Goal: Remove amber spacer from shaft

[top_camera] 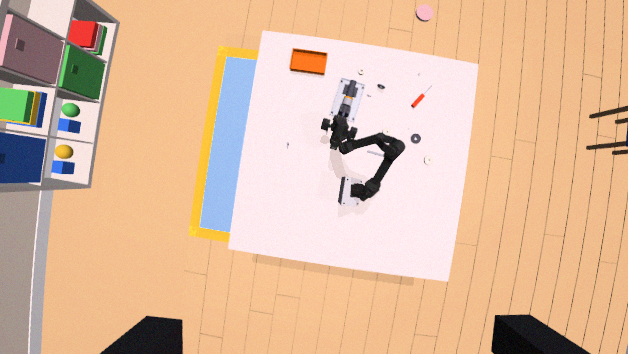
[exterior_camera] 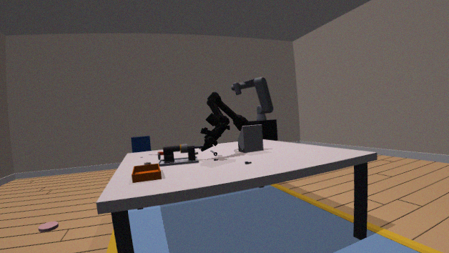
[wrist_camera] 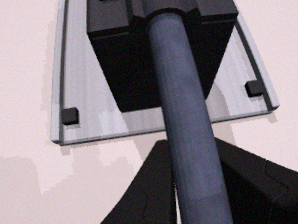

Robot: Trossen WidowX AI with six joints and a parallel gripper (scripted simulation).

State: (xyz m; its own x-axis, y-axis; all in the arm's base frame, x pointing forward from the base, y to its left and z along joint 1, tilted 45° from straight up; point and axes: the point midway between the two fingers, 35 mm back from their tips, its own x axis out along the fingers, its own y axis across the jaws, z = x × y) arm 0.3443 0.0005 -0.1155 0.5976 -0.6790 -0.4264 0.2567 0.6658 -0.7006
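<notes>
Now: gripper tip 50 mm short of the grey-blue shaft, 20 mm below it and 10 mm to the left of it. From my gripper tip the other things lie so: amber spacer 120 mm ahead, 30 mm to the right, 20 mm above; then orange tray 340 mm ahead, 190 mm to the left, 50 mm below.
</notes>
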